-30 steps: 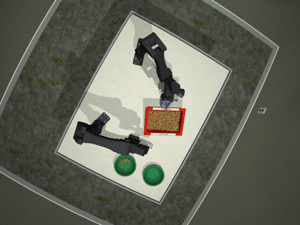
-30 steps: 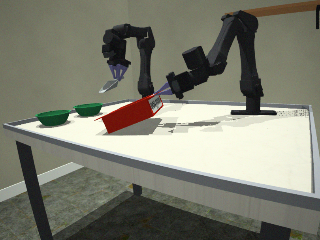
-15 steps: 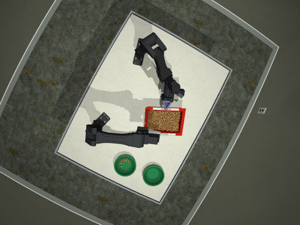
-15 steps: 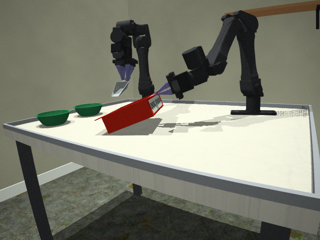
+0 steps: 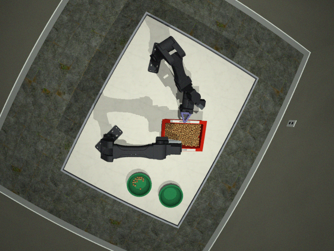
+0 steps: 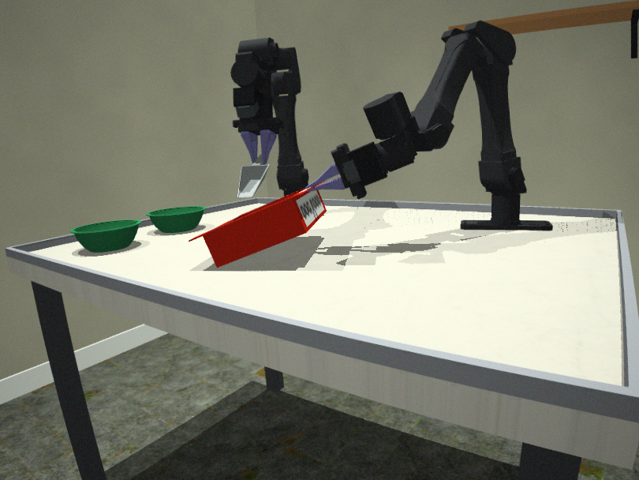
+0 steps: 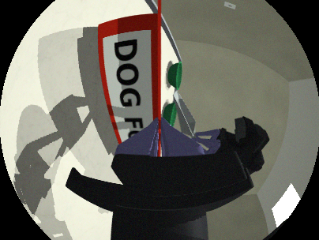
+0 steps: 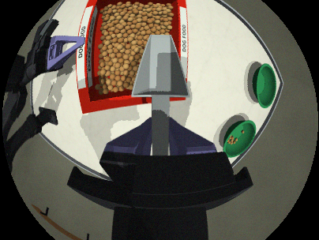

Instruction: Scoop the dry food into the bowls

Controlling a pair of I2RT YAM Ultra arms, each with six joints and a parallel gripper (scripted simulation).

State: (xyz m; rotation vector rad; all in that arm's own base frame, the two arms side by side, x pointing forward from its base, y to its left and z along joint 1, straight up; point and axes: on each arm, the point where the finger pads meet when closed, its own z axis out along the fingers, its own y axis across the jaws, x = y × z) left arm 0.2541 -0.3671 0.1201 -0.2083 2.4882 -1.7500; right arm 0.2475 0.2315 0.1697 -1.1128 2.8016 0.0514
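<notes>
The box lies 90 mm ahead of my right hand, 110 mm to the left of it and 100 mm below it. Round my right hand: grey scoop: 30 mm ahead, 20 mm to the left, 20 mm below.
</notes>
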